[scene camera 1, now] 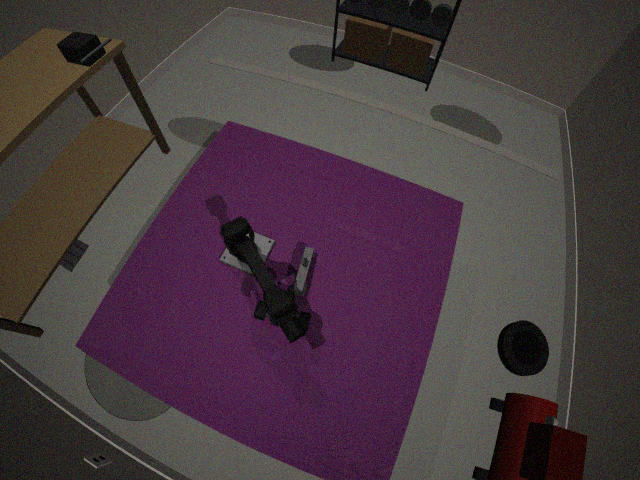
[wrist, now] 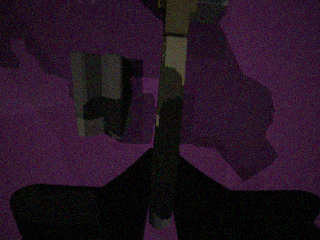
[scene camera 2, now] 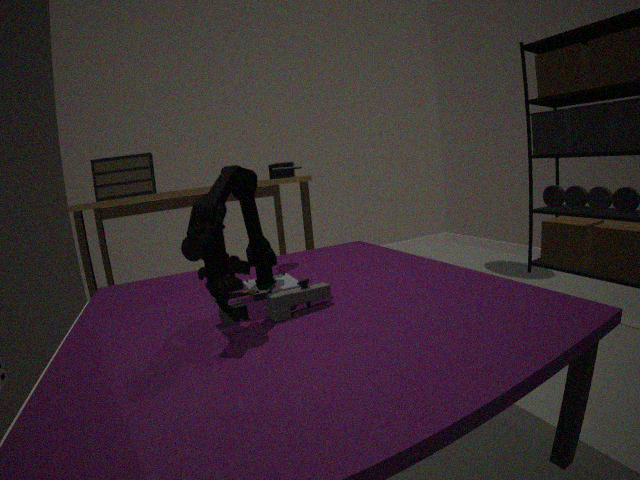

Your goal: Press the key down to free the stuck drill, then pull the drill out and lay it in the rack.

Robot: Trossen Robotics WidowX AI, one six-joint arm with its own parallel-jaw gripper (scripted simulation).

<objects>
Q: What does the gripper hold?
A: A drill.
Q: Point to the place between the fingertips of the gripper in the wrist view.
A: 160,153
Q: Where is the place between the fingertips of the gripper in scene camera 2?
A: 224,310
</objects>
